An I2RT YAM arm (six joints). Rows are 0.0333 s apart.
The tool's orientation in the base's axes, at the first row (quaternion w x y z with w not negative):
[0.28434, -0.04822, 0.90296, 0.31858]
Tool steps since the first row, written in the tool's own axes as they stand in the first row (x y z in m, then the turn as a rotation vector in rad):
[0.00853, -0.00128, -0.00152, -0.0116, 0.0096, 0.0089]
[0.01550, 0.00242, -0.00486, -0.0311, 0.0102, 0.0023]
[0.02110, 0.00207, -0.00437, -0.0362, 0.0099, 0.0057]
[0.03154, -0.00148, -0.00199, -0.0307, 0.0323, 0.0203]
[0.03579, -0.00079, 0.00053, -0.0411, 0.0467, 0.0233]
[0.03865, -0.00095, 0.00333, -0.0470, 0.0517, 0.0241]
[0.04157, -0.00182, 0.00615, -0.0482, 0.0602, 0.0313]
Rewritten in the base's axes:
[-0.00750, -0.00113, -0.00438, 0.0114, 0.0119, 0.0059]
[-0.01592, 0.00045, -0.00402, 0.0243, 0.0065, 0.0211]
[-0.02026, 0.00099, -0.00757, 0.0303, 0.0079, 0.0215]
[-0.02686, 0.00060, -0.01671, 0.0267, 0.0349, 0.0215]
[-0.02937, 0.00306, -0.02025, 0.0330, 0.0472, 0.0332]
[-0.03036, 0.00489, -0.02367, 0.0369, 0.0511, 0.0386]
[-0.03120, 0.00618, -0.02753, 0.0391, 0.0620, 0.0393]

